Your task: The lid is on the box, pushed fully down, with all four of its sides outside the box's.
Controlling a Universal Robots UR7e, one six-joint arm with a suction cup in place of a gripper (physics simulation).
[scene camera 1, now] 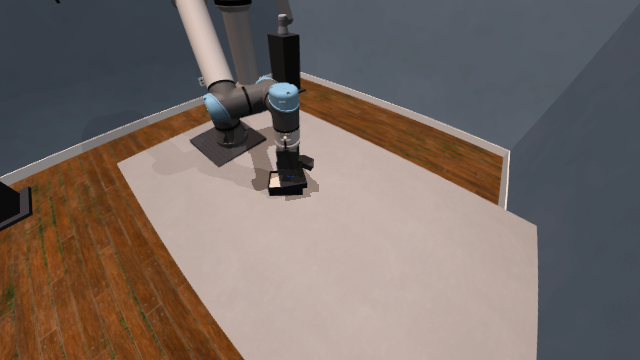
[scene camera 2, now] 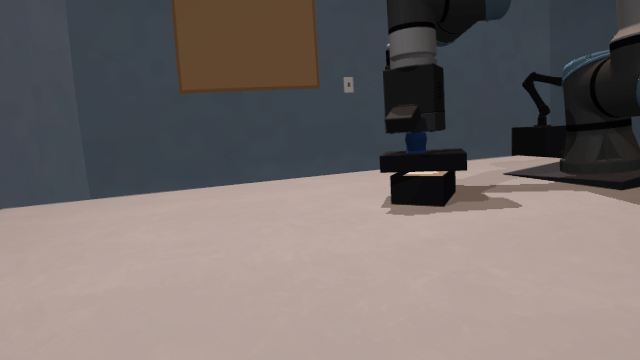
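Where they show: hand at its tool point: (scene camera 1: 290, 176) (scene camera 2: 416, 159); arm's base at its link origin: (scene camera 1: 232, 137) (scene camera 2: 600, 168).
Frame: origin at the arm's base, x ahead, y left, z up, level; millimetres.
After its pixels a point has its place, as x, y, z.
The black lid (scene camera 1: 297, 181) {484, -33, 64} (scene camera 2: 423, 161) {457, 24, 53} hangs roughly level from the blue suction cup (scene camera 1: 290, 176) (scene camera 2: 416, 145), which is on its top. The open black box (scene camera 1: 286, 191) (scene camera 2: 417, 189) stands upright on the mat, with a pale inside. In scene camera 1 the lid covers the box's middle and right part, juts past its right side, and leaves a pale strip bare at the left. In scene camera 2 the lid is at or slightly above the rim, overhangs left and right, and the pale inside shows beneath it. Whether they touch at the back is hidden.
The pale mat (scene camera 1: 350, 260) {771, -106, -18} (scene camera 2: 250, 280) {742, 186, -18} lies under the box. The arm's dark base plate (scene camera 1: 210, 152) {13, -129, -7} (scene camera 2: 600, 179) {110, 72, -5} is behind and left of the box in scene camera 1, and right of it in scene camera 2. A black pedestal (scene camera 1: 285, 57) stands farther back.
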